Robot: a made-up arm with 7 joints.
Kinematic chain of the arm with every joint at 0, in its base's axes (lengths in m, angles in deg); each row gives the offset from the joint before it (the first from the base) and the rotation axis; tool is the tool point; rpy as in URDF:
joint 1: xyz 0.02 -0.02 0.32 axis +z
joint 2: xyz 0 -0.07 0.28 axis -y
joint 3: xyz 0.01 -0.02 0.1 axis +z
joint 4: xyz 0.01 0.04 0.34 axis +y
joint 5: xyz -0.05 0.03 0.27 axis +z
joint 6: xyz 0 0 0.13 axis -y
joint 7: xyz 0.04 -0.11 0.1 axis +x
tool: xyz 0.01 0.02 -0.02 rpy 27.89 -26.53 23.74
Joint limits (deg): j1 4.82..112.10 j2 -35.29..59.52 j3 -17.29..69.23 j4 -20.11..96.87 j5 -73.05..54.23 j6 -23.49..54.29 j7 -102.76..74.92
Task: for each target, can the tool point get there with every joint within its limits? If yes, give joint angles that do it. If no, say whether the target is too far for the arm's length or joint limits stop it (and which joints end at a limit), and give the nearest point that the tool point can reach.
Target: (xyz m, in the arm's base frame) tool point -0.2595 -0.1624 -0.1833
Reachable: no: joint limits stop it (at a limit: joint 1, joint 2, joint 4, joint 5, joint 6, joint 7) | nearest point -0.3536 0.3021 0.6332 | short by 0.944 m
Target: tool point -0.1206 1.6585 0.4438
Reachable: no: too far | nearest point -0.0464 0.7725 0.7611 | short by 0.944 m
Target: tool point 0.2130 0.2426 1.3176
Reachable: yes | joints 24.99 3.07 42.57 53.08 9.65 -5.08 -48.78
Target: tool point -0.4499 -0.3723 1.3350
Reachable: yes | joints 28.40 41.43 51.80 14.05 -38.16 21.52 -47.22
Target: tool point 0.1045 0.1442 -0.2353
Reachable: no: joint limits stop it (at a limit: joint 2, joint 4, joint 5, joint 6, joint 7) | nearest point 0.2672 0.4604 0.5623 | short by 0.873 m
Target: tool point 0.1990 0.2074 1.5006
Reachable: yes | joints 71.65 -17.07 26.14 10.64 -58.09 17.92 -14.74
